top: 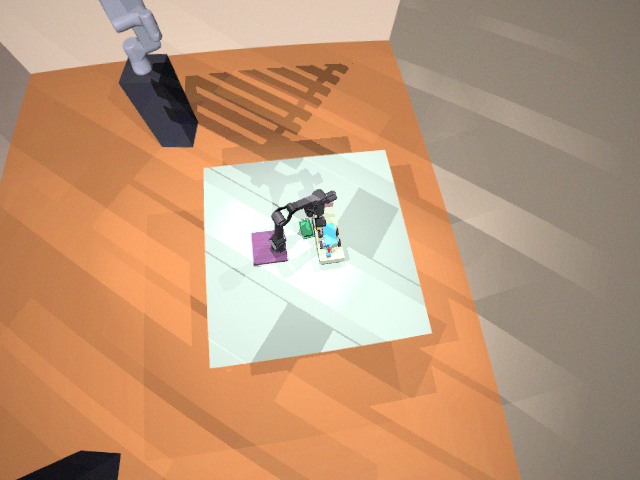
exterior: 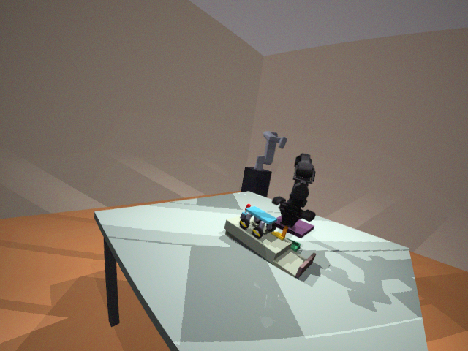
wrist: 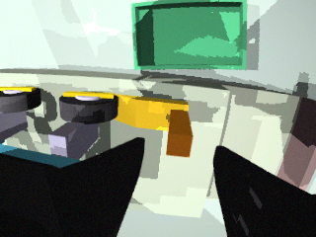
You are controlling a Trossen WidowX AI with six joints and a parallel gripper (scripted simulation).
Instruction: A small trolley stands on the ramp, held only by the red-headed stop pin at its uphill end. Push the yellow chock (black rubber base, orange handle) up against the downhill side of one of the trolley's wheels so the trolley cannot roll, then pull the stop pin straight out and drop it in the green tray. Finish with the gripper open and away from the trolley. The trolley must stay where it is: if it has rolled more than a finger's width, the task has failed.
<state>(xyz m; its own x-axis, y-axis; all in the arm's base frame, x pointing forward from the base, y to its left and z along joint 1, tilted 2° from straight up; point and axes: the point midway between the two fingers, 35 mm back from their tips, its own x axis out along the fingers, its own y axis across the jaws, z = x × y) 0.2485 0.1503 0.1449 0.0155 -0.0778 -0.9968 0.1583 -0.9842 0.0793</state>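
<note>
The yellow chock is 5 cm below my gripper tip, 3 cm to the right of it and 1 cm ahead of it. Round my gripper tip: green tray: 14 cm below, 7 cm behind, 2 cm to the right; then ramp: 10 cm to the right, 8 cm below, 7 cm ahead; then blue-topped trolley: 11 cm to the right, 7 cm ahead, 2 cm below.
</note>
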